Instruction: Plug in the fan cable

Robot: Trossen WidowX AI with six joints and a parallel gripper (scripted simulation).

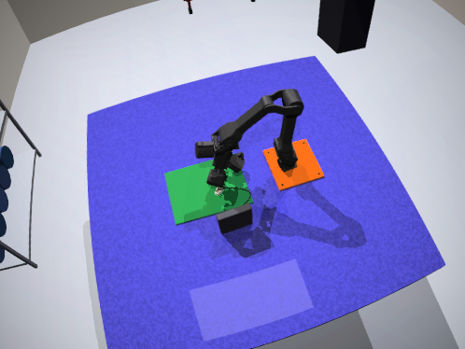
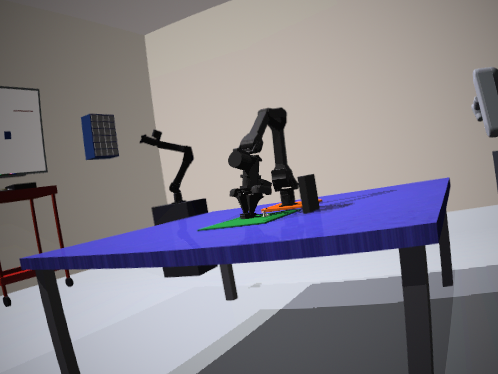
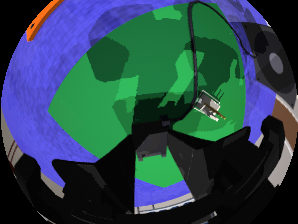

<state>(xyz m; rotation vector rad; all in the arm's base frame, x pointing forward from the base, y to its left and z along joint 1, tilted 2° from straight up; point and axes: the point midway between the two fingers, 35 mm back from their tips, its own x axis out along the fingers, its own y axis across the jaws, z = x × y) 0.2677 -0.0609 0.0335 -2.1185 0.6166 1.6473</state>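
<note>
Right now my gripper tip is 6 cm short of the green board, 3 cm to the right of it and 2 cm above it. The rest, counted from my gripper tip: black fan (22 cm to the left, 5 cm above, 2 cm ahead); then plug (1 cm ahead); then four-pin header (7 cm to the left, 2 cm ahead, 1 cm below).
</note>
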